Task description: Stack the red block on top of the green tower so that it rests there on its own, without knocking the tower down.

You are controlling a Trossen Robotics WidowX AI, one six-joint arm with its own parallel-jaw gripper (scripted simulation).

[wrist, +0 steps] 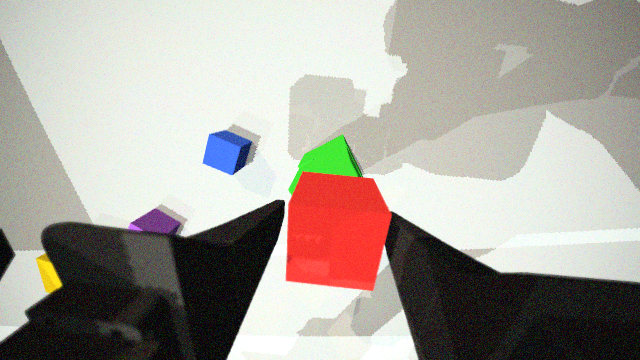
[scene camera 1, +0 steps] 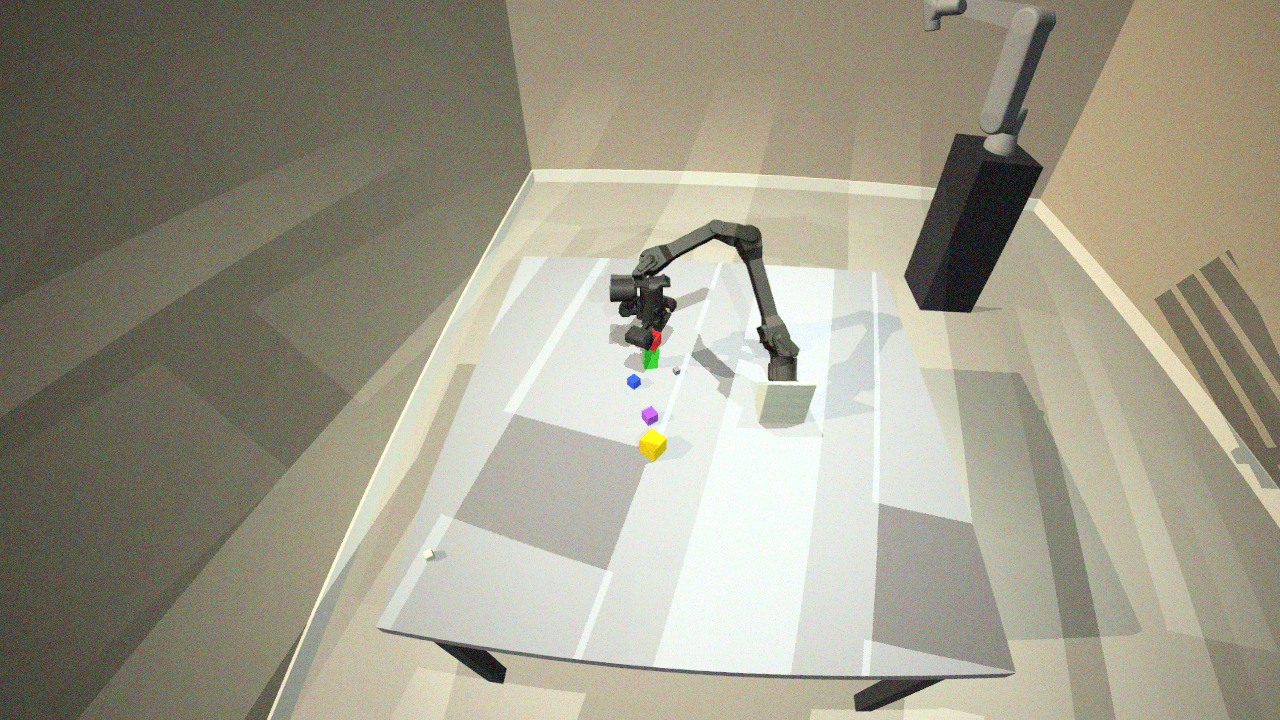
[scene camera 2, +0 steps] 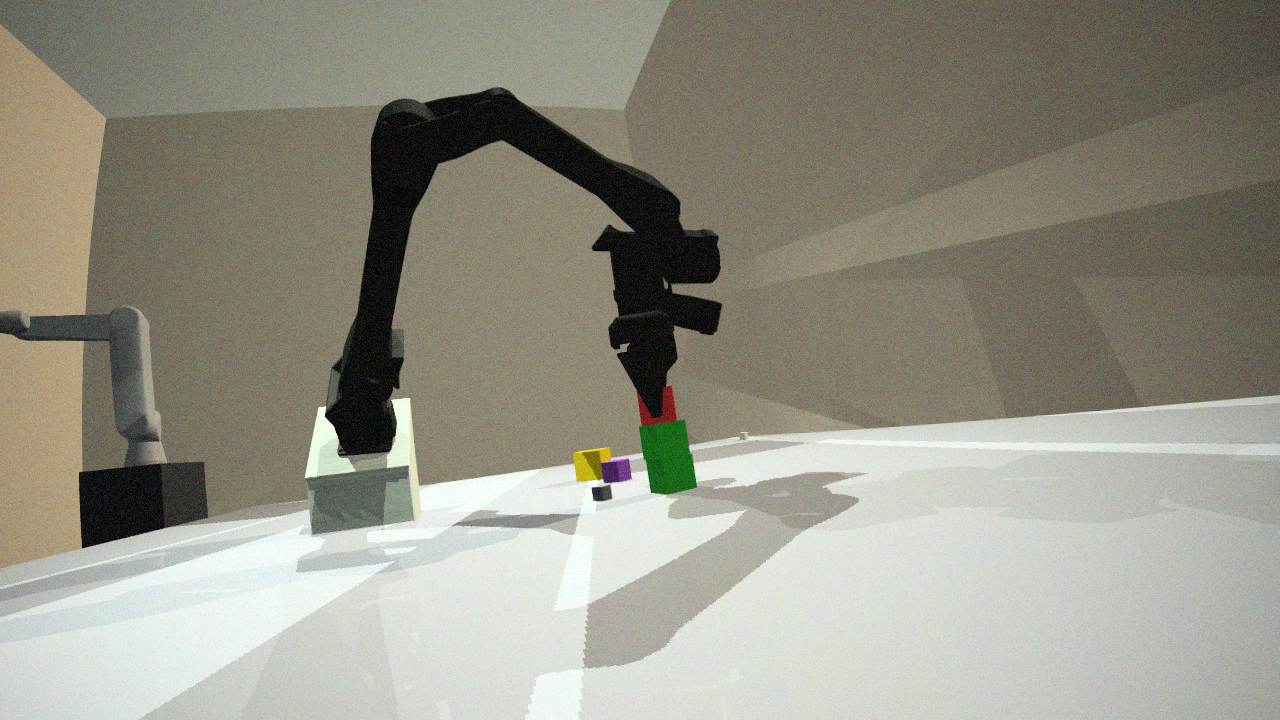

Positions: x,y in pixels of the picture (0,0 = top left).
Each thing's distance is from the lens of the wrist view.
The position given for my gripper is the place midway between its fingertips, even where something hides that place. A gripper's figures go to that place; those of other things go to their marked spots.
my gripper (wrist: 333,213): 0.11 m
red block (wrist: 337,225): 0.08 m
